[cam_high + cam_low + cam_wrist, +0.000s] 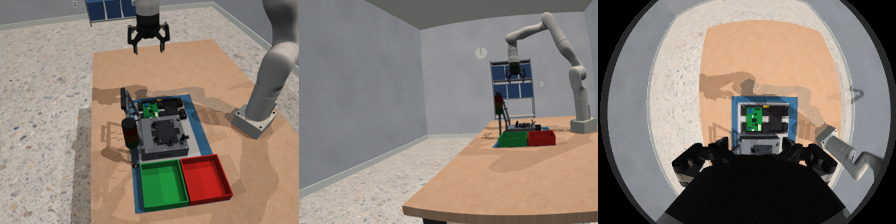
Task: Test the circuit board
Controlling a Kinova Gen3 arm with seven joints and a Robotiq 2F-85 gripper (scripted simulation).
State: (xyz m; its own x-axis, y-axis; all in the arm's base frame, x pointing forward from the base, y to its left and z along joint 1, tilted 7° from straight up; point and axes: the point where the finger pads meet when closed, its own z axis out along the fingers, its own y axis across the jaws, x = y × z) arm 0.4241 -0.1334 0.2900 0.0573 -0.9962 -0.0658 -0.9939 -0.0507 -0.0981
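Now: hand 31 cm above the green circuit board. Round my hand: red bin 17 cm behind, 36 cm to the left, 32 cm below; then green bin 2 cm behind, 37 cm to the left, 32 cm below; then tester lid 7 cm ahead, 17 cm to the left, 15 cm below.
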